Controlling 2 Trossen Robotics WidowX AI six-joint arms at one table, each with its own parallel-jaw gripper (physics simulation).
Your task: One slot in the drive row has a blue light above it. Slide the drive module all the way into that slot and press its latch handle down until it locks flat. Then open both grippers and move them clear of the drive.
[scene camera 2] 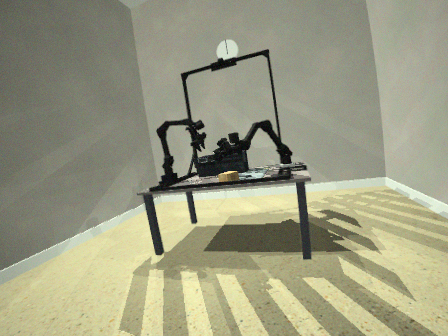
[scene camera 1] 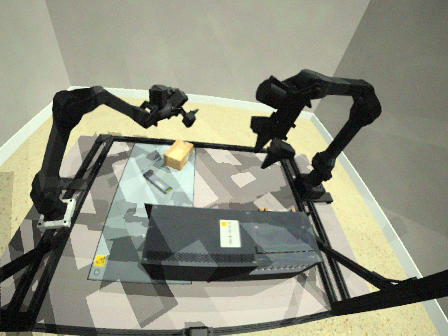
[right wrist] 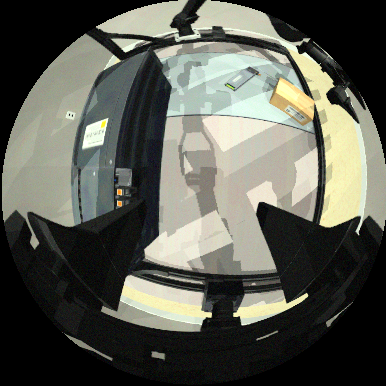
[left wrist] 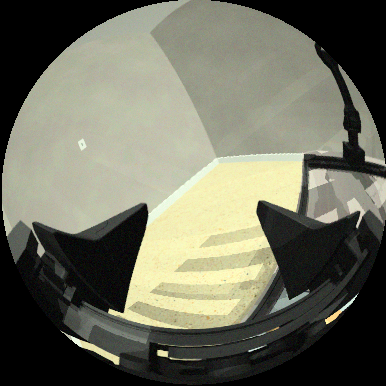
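Seen in the pictures: left gripper, fingertip midpoint: (scene camera 2: 210, 155) (scene camera 1: 192, 103) (left wrist: 203, 207); right gripper, fingertip midpoint: (scene camera 2: 203, 150) (scene camera 1: 258, 160) (right wrist: 203, 207); left arm's base, link origin: (scene camera 2: 287, 163) (scene camera 1: 56, 212) (right wrist: 185, 33); right arm's base, link origin: (scene camera 2: 169, 174) (scene camera 1: 312, 182) (right wrist: 222, 304) (left wrist: 353, 145).
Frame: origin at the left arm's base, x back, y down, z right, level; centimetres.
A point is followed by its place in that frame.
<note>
The grey drive module (scene camera 1: 157, 181) {x -34.2, y 2.7, z -11.8 cm} (right wrist: 242, 78) {x -35.3, y 2.7, z -11.8 cm} with a green end lies on the light blue mat (scene camera 1: 112, 235) {x -18.6, y 3.7, z 8.4 cm} (right wrist: 185, 107) {x -43.2, y 3.7, z 5.9 cm}, apart from both grippers. The dark drive chassis (scene camera 1: 195, 235) {x -43.2, y -13.7, z 19.2 cm} (scene camera 2: 223, 165) {x -51.5, y -4.2, z 13.1 cm} (right wrist: 107, 112) {x -48.9, y -13.7, z 16.4 cm} stands at the front in scene camera 1. Orange-marked drives (right wrist: 119, 192) {x -62.9, y -13.1, z 14.7 cm} show in its drive row in the right wrist view; which slot has the blue light is not clear. My left gripper (scene camera 1: 191, 105) {x -51.1, y -16.5, z -39.1 cm} (left wrist: 203, 207) {x -51.1, y -16.5, z -39.1 cm} is open and empty, raised beyond the mat's far edge. My right gripper (scene camera 1: 259, 159) {x -64.7, y -19.8, z 2.0 cm} (right wrist: 203, 207) {x -64.7, y -19.8, z 2.0 cm} is open and empty, raised behind the chassis's right part.
A cardboard box (scene camera 1: 178, 155) {x -43.4, y -2.3, z -20.5 cm} (scene camera 2: 228, 176) {x -43.4, y -0.6, z -30.6 cm} (right wrist: 292, 101) {x -46.2, y -2.3, z -21.7 cm} stands at the mat's far end, near the drive module. A black frame (scene camera 1: 225, 146) {x -67.4, y 2.0, z -29.9 cm} runs round the table's edge. Black posts (scene camera 2: 273, 95) {x 0.6, y -58.8, z 28.5 cm} and a top bar (scene camera 2: 245, 59) {x -19.0, y -97.8, z 33.7 cm} rise over the table in scene camera 2.
</note>
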